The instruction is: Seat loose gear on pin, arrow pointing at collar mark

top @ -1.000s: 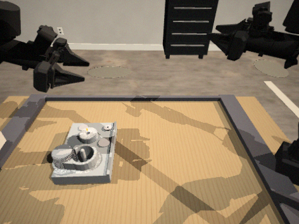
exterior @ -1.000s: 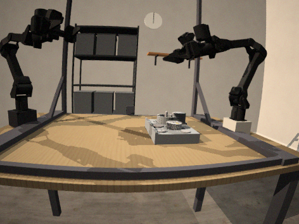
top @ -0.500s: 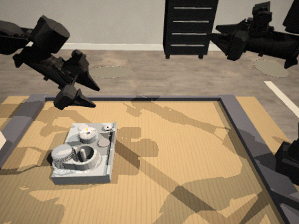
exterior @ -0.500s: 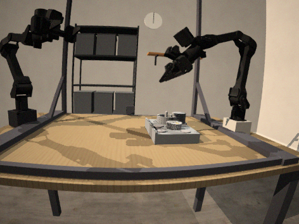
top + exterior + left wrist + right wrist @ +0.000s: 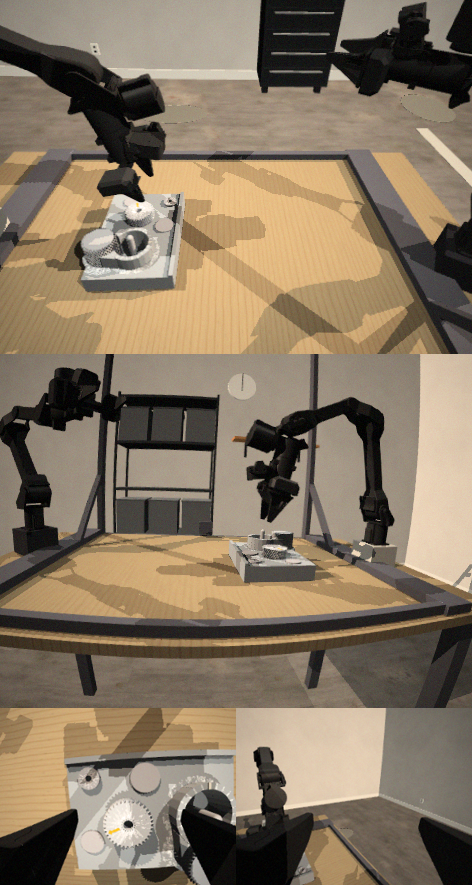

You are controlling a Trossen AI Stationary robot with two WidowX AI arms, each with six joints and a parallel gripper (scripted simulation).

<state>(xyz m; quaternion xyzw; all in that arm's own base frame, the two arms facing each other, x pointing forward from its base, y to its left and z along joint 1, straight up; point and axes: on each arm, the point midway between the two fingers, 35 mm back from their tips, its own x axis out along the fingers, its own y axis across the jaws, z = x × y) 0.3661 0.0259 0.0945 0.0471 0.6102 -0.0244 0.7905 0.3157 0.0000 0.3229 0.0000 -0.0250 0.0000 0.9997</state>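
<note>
Now: the loose gear 2 cm to the left of my left hand and 11 cm below it. Also, from my left hand: flat round disc: 2 cm behind, 4 cm to the right, 12 cm below.
</note>
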